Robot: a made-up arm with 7 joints.
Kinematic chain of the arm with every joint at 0, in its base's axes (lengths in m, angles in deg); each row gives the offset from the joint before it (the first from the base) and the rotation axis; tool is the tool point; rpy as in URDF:
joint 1: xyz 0.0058 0 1.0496 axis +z
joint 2: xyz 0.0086 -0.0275 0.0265 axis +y
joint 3: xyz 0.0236 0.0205 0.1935 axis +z
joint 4: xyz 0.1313 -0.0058 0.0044 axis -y
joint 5: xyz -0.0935 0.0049 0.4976 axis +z
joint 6: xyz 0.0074 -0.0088 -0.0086 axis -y
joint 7: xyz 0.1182 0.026 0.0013 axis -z
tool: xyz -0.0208 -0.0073 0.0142 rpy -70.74 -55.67 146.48
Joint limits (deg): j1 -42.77..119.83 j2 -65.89..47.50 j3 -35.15..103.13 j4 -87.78..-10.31 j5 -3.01..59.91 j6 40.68..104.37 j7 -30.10..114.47
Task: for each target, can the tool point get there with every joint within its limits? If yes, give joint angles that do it. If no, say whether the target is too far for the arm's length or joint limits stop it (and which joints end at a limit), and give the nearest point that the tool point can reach.
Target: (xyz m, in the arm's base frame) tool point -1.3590 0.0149 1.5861
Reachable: no: too far | nearest point -0.7869 0.0087 1.3847 | short by 0.607 m
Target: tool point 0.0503 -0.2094 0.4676
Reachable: no: joint limits stop it (at a limit: joint 1, joint 2, joint 4, joint 5, joint 6, joint 7) | nearest point 0.3822 -0.5628 0.6976 | short by 0.537 m
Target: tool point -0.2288 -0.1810 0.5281
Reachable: no: joint limits stop it (at a limit: joint 2, joint 3, joint 4, joint 6, joint 7) | nearest point -0.5754 -0.4484 0.9880 | short by 0.635 m
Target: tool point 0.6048 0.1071 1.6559
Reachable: yes | joints -10.63 -3.98 17.38 -63.46 42.38 67.29 47.71
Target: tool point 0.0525 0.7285 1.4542
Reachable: yes | joints 75.78 6.65 7.24 -71.01 50.76 50.85 40.90
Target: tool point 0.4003 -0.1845 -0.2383
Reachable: no: too far | nearest point 0.6122 -0.2836 0.6857 | short by 0.953 m
